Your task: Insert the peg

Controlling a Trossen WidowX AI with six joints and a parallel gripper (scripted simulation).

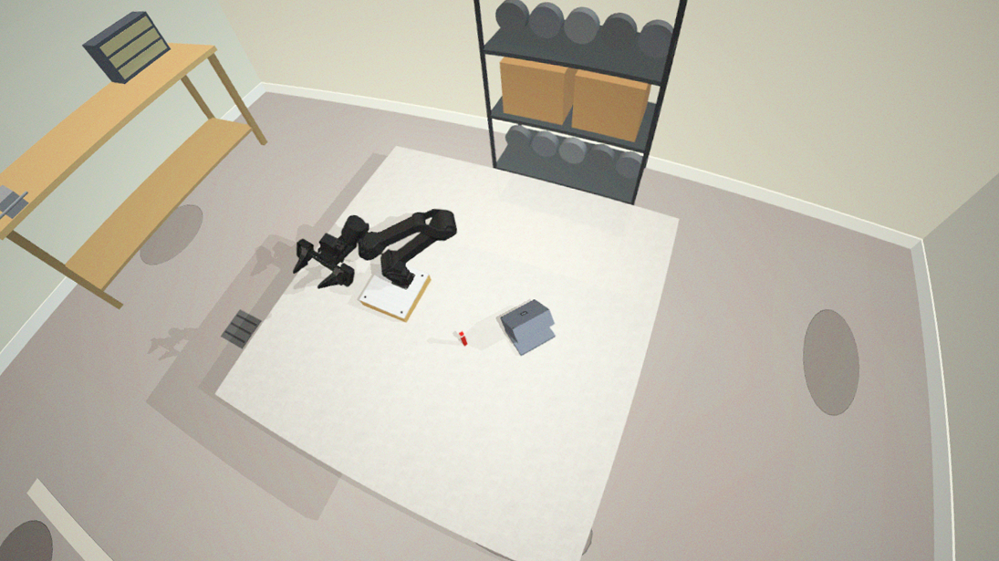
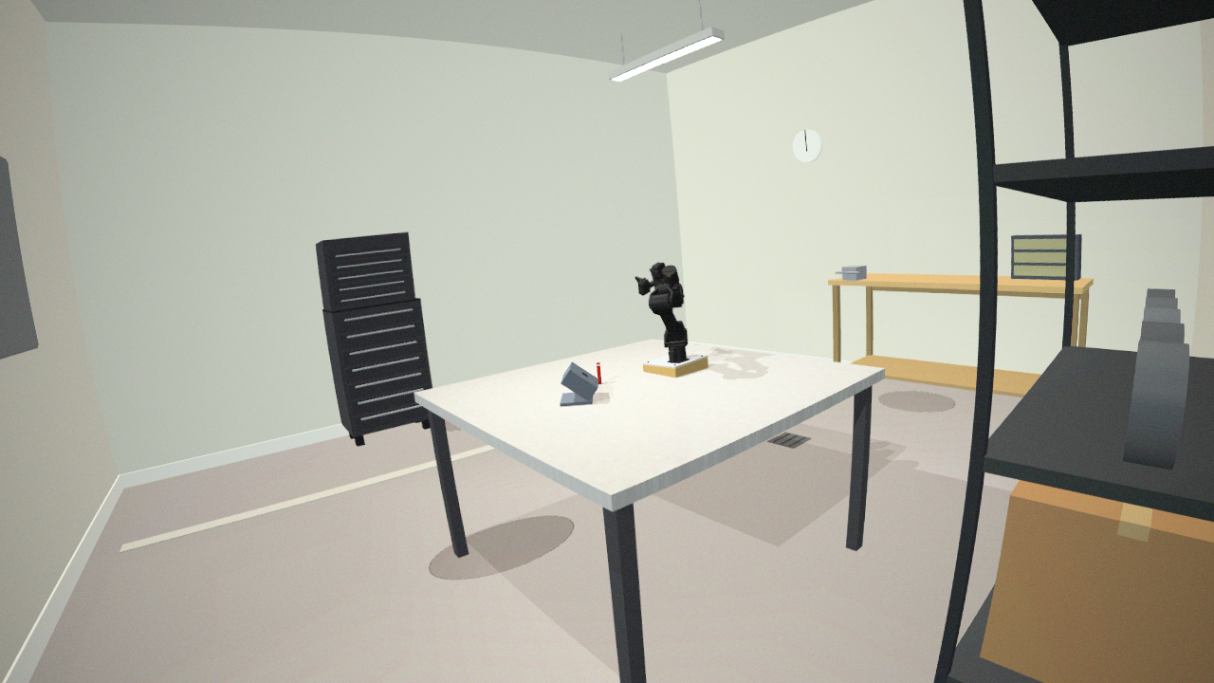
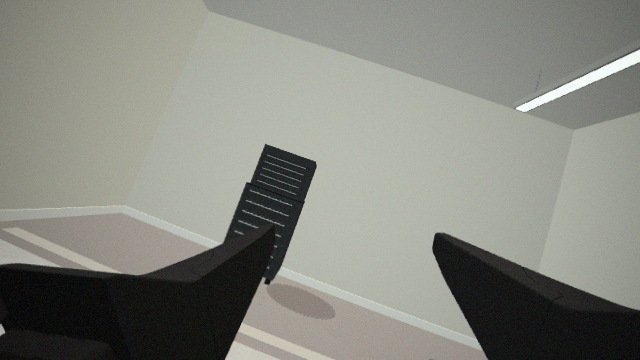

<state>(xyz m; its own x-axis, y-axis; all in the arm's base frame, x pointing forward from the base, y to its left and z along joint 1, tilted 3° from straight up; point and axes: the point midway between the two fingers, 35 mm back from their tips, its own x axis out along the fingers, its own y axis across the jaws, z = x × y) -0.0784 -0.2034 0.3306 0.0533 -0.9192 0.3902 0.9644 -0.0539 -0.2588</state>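
The red square peg is 36 cm ahead of my gripper tip, 13 cm to the left of it and 32 cm below it. The rest, counted from my gripper tip: grey sloped panel 53 cm ahead, 25 cm to the left, 31 cm below.
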